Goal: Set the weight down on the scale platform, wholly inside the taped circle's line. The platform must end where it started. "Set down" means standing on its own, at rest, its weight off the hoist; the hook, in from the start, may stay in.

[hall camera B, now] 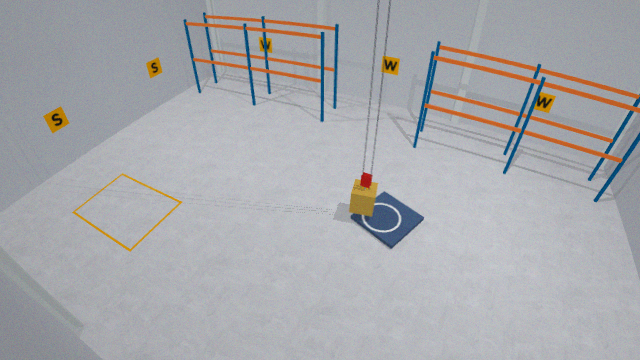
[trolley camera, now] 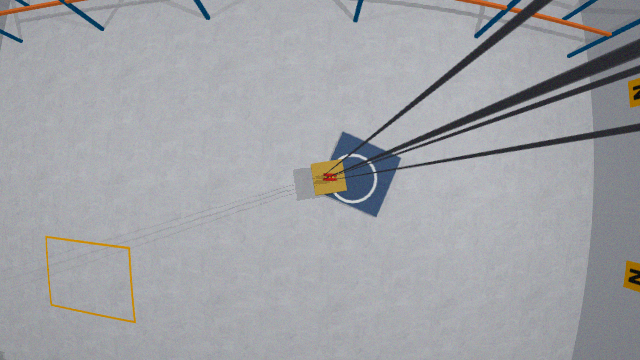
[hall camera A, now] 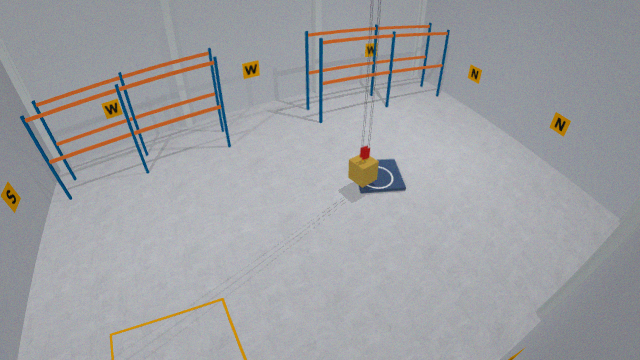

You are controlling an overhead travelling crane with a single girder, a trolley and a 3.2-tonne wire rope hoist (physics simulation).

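The weight, a yellow cube [hall camera A: 363, 171] [hall camera B: 363, 201] [trolley camera: 329, 189], hangs from the red hook block [hall camera A: 365, 152] [hall camera B: 366, 180] [trolley camera: 329, 177] on the ropes. Its shadow lies apart from it on the floor, so it is in the air. The dark blue scale platform [hall camera A: 399, 184] [hall camera B: 411, 218] [trolley camera: 385, 185] lies flat on the floor. In the trolley view the weight overlaps the platform's left side and covers the left part of the white taped circle [hall camera A: 393, 178] [hall camera B: 400, 219] [trolley camera: 376, 178]; most of the weight appears outside the line. The hook's seat in the weight is too small to see.
Two blue and orange racks [hall camera A: 321, 80] [hall camera A: 133, 125] [hall camera B: 322, 77] [hall camera B: 525, 125] stand along the W wall. A yellow outlined rectangle [hall camera A: 166, 316] [hall camera B: 152, 188] [trolley camera: 132, 285] is marked on the floor, away from the platform. Ropes cross the platform in the trolley view.
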